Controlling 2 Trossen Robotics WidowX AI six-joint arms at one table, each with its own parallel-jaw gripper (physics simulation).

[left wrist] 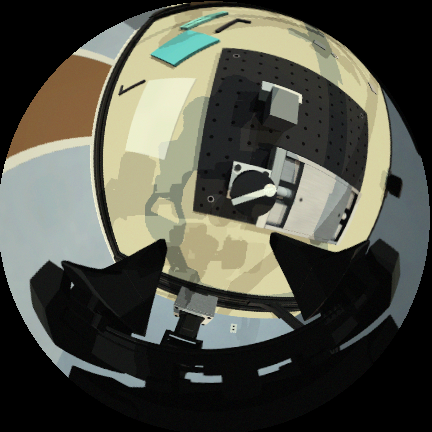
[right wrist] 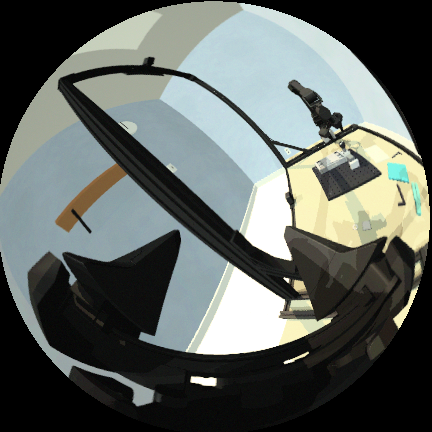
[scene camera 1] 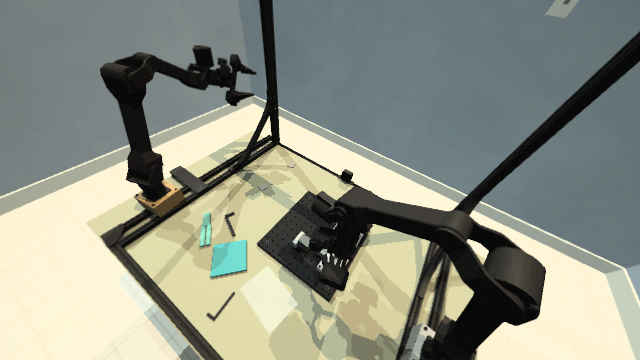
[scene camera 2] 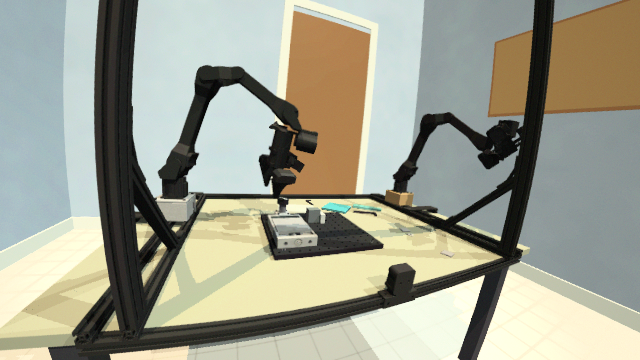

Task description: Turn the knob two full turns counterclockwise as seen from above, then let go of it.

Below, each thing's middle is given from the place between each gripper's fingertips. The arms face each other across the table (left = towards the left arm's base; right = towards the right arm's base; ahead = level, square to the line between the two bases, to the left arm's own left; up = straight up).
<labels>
Right now the grey fixture (scene camera 2: 289,231) is 570 mm to the left of my right hand, 300 mm below it and 290 mm ahead of it. Round my right hand: knob (left wrist: 253,193) (560 mm to the left, 400 mm ahead, 240 mm below); sheet (scene camera 1: 270,300) (550 mm ahead, 450 mm to the left, 320 mm below).
My left gripper is now 40 mm to the left of the knob, 20 mm past it and 20 mm above it. The rest, counted from my left hand: grey fixture (130 mm behind, 80 mm below, 20 mm to the right); then sheet (150 mm to the right, 130 mm ahead, 100 mm below).
</labels>
